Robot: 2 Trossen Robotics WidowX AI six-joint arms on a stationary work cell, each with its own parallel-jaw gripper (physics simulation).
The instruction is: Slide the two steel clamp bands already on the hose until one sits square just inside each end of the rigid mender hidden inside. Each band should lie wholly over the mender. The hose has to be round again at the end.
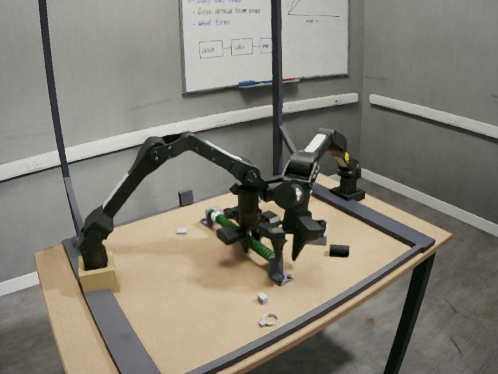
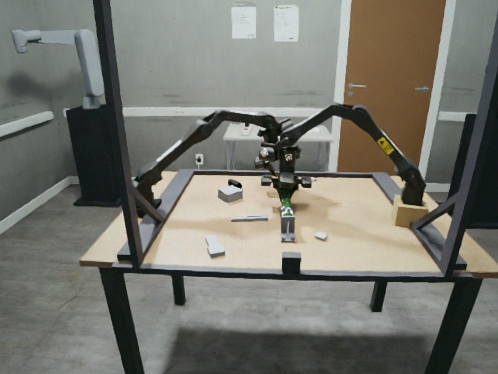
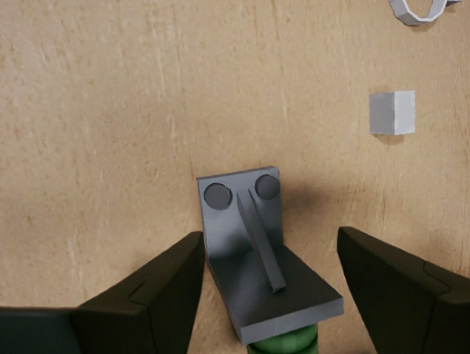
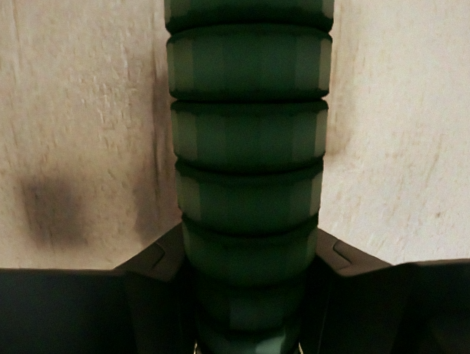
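The green ribbed hose (image 1: pixel 260 247) (image 2: pixel 286 204) (image 3: pixel 283 344) (image 4: pixel 250 130) runs between two grey end brackets, one at the front (image 1: pixel 281 280) (image 3: pixel 222 227) and one at the far end (image 2: pixel 288 231). A pale band (image 1: pixel 216 215) sits near the far end. My right gripper (image 4: pixel 240 219) straddles the hose mid-length, shut on what appears to be the other clamp band; the fingers hide it, with thin bright slivers at their inner edges. My left gripper (image 1: pixel 287 255) (image 3: pixel 270 240) is open and empty above the front bracket. The mender is hidden.
A grey cube (image 1: pixel 262 298) (image 3: pixel 392 112) and loose ring clamp (image 1: pixel 270 319) (image 3: pixel 420 19) lie near the front bracket. A black cylinder (image 1: pixel 339 250), grey block (image 2: pixel 230 194), thin strip (image 2: pixel 250 218) and pale pieces (image 2: pixel 215 246) (image 2: pixel 321 235) lie around the hose. Both arms are close together over it.
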